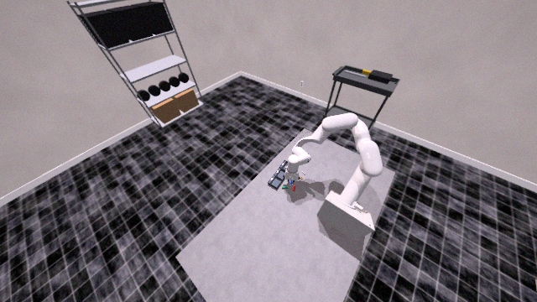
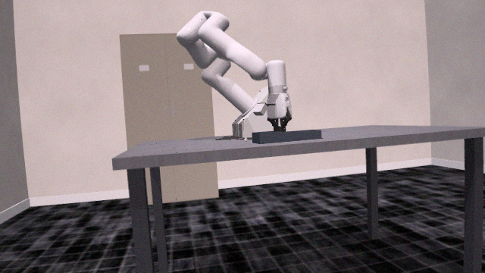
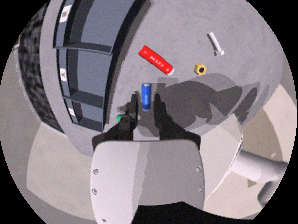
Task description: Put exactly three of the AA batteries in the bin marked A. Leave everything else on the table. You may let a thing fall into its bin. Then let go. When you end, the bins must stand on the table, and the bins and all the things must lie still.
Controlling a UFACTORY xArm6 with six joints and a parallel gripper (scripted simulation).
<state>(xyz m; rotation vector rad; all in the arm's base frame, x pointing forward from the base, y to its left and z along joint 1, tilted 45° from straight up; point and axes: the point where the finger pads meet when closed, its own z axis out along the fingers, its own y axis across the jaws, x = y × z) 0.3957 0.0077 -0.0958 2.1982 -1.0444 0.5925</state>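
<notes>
The blue AA battery lies 30 mm below my hand. Also, from my hand: green AA battery 60 mm to the left, 30 mm below; red battery 20 mm ahead, 60 mm to the right, 30 mm below; yellow-tipped thing 30 mm behind, 90 mm to the right, 30 mm below.
</notes>
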